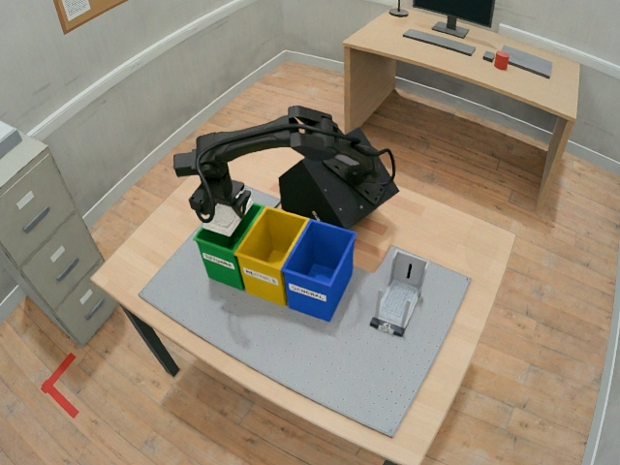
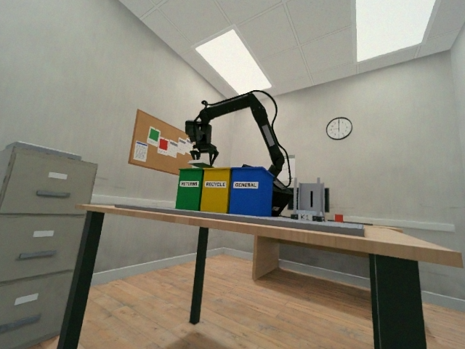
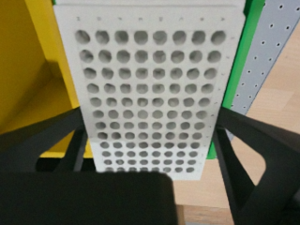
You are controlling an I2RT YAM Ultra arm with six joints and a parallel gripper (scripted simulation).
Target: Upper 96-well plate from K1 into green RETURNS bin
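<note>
My gripper is now right at the 96-well plate. The rest, counted from my hand: blue general bin: 26 cm to the left, 13 cm below, 4 cm behind; yellow recycle bin: 13 cm to the left, 13 cm below, 2 cm behind; green returns bin: 13 cm below.
</note>
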